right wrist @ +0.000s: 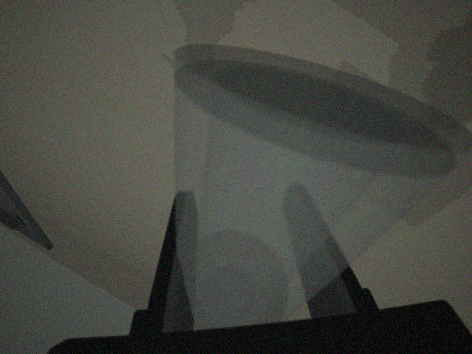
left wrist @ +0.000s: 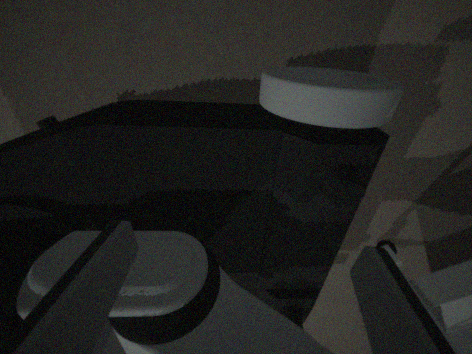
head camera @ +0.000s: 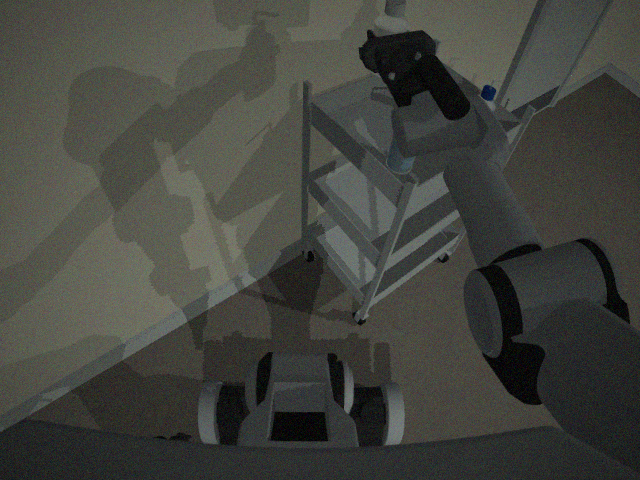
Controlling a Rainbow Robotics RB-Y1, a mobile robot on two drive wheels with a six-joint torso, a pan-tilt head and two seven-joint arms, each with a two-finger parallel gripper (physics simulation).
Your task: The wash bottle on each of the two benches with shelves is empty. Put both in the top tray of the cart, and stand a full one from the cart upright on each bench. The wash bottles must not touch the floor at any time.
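Places are measured from the robot's base along level axes (x ahead, y left, z up), in centimetres.
Pixels of known places: left gripper, fingertip midpoint: (left wrist: 243, 246); right gripper, fingertip midpoint: (right wrist: 240, 199) (head camera: 385, 31).
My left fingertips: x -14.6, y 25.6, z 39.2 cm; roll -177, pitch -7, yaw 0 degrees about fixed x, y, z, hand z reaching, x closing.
Behind a point stands the place of what it marks.
My right gripper (head camera: 400, 45) (right wrist: 240, 199) @(x 50.4, y -13.8, z 97.2 cm) is shut on a translucent, empty-looking wash bottle (head camera: 391, 24) @(x 45.4, y -13.5, z 101.2 cm) (right wrist: 280, 135). It holds the bottle above the cart's far side, its grey cap at the top edge of the head view. The cart (head camera: 306, 155) @(x 59.0, y -0.8, z 55.2 cm) stands ahead, right of centre. A wash bottle with blue liquid (head camera: 400, 162) @(x 43.7, y -20.4, z 70.1 cm) stands at the near corner of its top tray, its upper part hidden by my right arm. A blue-capped bottle (head camera: 488, 93) @(x 58.5, y -42.3, z 80.3 cm) shows at the tray's far right. My left gripper (left wrist: 243, 246) @(x -14.6, y 25.6, z 39.2 cm) is open and empty, low beside my base. The benches do not show.
A pale wall (head camera: 129, 46) @(x 42.8, y 28.6, z 99.3 cm) with my shadows runs along the left and behind the cart, with a baseboard (head camera: 155, 330) @(x 26.3, y 49.7, z 7.1 cm) at its foot. A pale framed panel (head camera: 553, 51) @(x 143.4, y -117.7, z 52.3 cm) stands at the upper right. My wheeled base (head camera: 299, 400) is close in front of the cart's near caster (head camera: 359, 316) @(x 33.3, y -19.0, z 7.8 cm).
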